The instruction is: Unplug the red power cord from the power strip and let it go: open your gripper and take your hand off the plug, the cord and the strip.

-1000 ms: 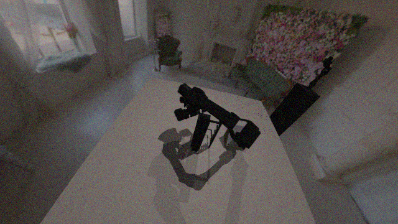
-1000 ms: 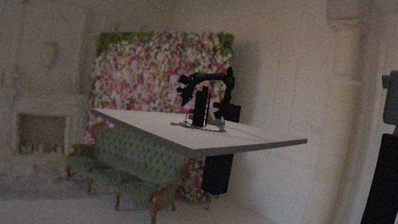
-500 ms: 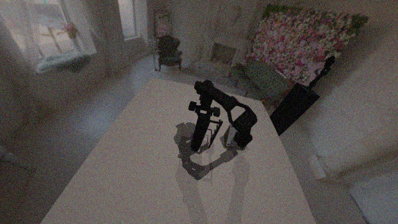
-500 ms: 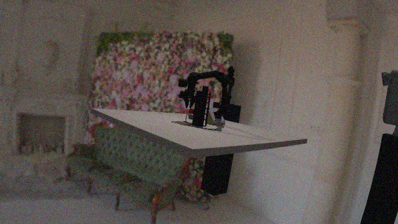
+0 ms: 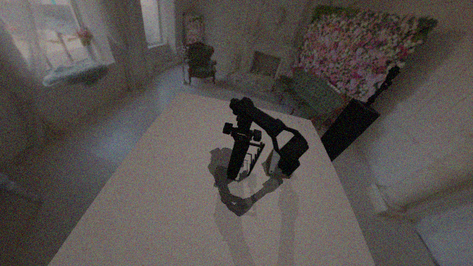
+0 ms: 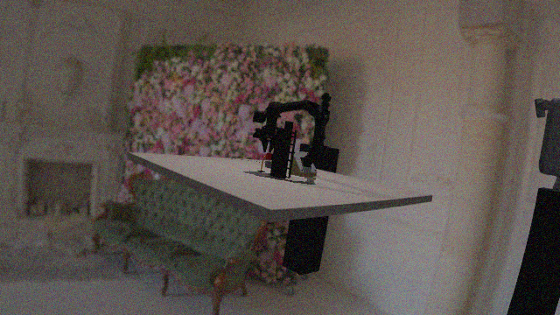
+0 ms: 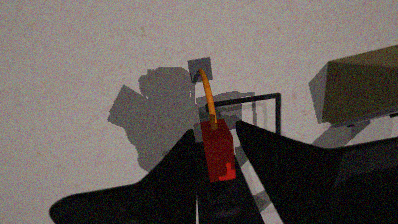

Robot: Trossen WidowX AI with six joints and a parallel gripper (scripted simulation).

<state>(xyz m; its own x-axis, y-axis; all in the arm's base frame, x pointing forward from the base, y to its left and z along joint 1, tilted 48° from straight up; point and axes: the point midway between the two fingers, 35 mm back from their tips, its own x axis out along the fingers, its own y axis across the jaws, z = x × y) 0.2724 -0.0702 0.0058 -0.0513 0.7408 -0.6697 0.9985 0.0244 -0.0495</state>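
My gripper tip is 5 cm to the right of the red plug and 1 cm above it.
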